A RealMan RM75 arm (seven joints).
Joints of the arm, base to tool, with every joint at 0 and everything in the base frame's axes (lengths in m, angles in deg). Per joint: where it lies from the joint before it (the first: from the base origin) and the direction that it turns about. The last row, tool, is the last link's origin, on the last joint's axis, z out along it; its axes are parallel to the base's.
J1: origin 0.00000 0.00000 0.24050 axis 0 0 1
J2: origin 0.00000 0.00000 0.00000 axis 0 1 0
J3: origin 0.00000 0.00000 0.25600 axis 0 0 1
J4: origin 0.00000 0.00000 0.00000 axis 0 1 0
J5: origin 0.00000 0.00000 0.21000 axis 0 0 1
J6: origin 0.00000 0.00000 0.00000 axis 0 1 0
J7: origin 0.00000 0.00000 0.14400 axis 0 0 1
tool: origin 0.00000 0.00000 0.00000
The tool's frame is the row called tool.
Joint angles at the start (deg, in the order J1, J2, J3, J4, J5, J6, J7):
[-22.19, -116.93, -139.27, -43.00, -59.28, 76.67, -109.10]
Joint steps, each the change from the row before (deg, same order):
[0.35, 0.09, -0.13, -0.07, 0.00, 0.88, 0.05]
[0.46, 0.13, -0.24, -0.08, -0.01, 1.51, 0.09]
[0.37, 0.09, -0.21, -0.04, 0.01, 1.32, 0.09]
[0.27, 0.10, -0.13, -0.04, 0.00, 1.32, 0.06]
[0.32, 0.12, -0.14, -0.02, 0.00, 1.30, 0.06]
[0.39, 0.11, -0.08, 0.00, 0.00, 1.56, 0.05]
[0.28, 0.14, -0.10, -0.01, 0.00, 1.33, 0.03]
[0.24, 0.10, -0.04, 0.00, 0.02, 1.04, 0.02]
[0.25, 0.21, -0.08, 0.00, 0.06, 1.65, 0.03]
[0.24, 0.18, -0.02, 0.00, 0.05, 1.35, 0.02]
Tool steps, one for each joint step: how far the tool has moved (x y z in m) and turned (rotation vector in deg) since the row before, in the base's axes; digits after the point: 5 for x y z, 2 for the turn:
[-0.00078, -0.00318, 0.00053, -0.45, -0.39, -0.02]
[-0.00050, -0.00474, 0.00068, -0.78, -0.73, -0.15]
[-0.00021, -0.00410, 0.00034, -0.71, -0.67, -0.16]
[0.00043, -0.00353, 0.00027, -0.77, -0.66, -0.27]
[0.00005, -0.00382, 0.00044, -0.74, -0.65, -0.20]
[0.00026, -0.00478, 0.00005, -0.99, -0.81, -0.24]
[0.00033, -0.00369, 0.00055, -0.79, -0.66, -0.24]
[0.00020, -0.00310, 0.00026, -0.67, -0.51, -0.17]
[0.00074, -0.00414, 0.00086, -1.05, -0.75, -0.39]
[0.00046, -0.00364, 0.00071, -0.90, -0.60, -0.30]

